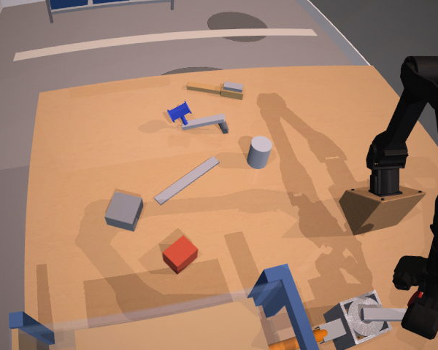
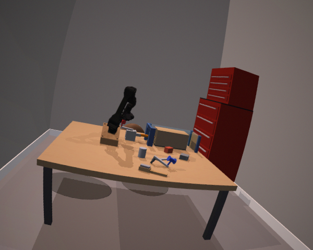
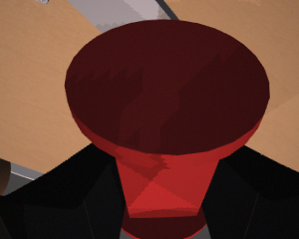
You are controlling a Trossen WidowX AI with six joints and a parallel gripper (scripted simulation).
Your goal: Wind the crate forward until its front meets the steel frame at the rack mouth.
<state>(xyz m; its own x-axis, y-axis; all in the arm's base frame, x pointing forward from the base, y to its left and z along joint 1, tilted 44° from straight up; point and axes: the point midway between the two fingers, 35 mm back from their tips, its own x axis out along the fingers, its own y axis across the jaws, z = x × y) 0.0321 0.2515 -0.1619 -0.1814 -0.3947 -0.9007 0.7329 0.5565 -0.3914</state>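
Right now my gripper tip is 5 cm short of the red-gripped winch handle, 2 cm to the left of it and 3 cm above it. Also, from my gripper tip: blue steel frame (27 cm ahead, 3 cm below); red knob (1 cm ahead, 1 cm to the right); grey winch (10 cm ahead, 4 cm to the right, 10 cm below).
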